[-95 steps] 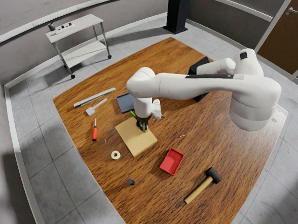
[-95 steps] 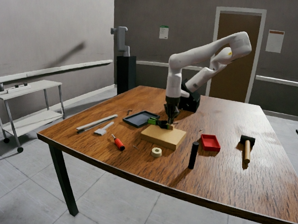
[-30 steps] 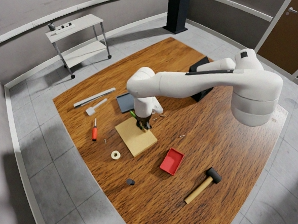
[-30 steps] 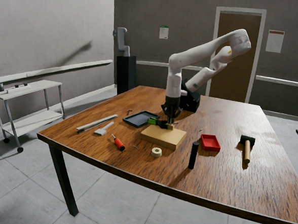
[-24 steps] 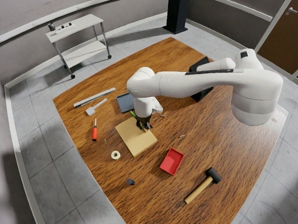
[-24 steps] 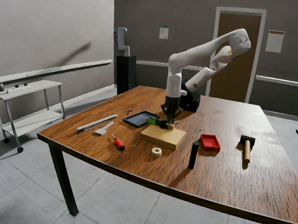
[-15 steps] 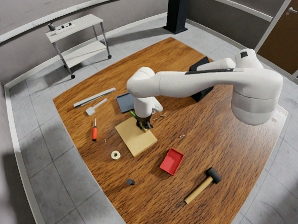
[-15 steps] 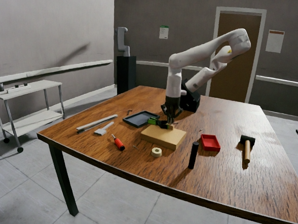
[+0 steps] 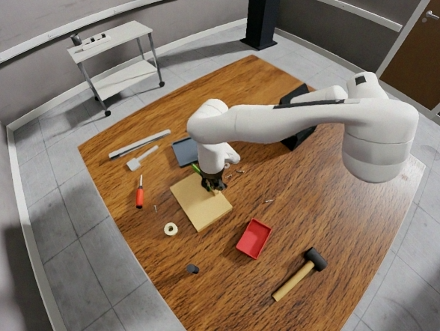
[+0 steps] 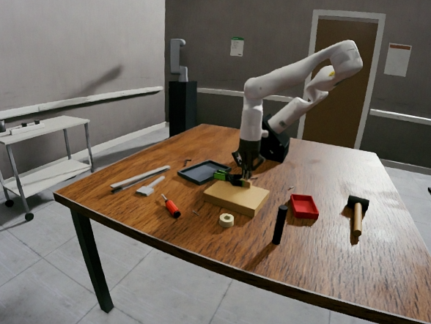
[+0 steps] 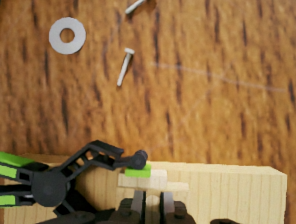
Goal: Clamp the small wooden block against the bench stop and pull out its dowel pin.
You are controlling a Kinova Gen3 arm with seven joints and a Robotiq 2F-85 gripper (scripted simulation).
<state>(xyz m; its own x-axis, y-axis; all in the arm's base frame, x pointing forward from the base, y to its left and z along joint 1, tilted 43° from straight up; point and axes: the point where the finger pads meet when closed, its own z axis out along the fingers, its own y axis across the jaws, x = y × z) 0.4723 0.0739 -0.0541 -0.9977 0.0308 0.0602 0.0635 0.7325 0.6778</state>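
The pale dowel pin lies 2 cm below my hand. From my hand the other things lie so: wooden block (4 cm below); then bench board (6 cm below, 5 cm ahead, 1 cm to the right); then red bin (23 cm to the left, 7 cm below, 1 cm ahead).
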